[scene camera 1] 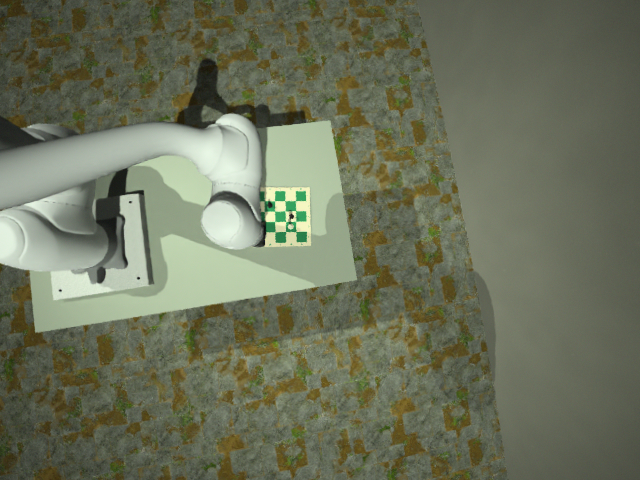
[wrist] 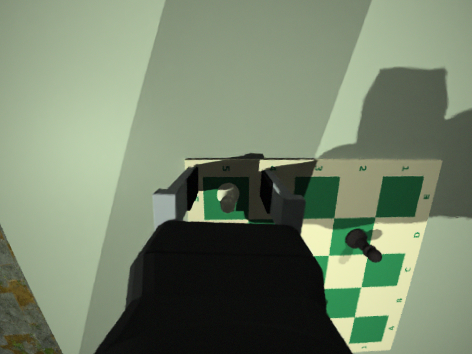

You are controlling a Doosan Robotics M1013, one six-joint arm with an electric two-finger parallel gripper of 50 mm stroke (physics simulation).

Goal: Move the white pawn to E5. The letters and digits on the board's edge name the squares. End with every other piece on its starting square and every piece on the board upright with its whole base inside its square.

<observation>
chessboard: scene camera 1; wrist
same spot on chessboard: [scene camera 1: 293,200] = [wrist: 358,310]
</observation>
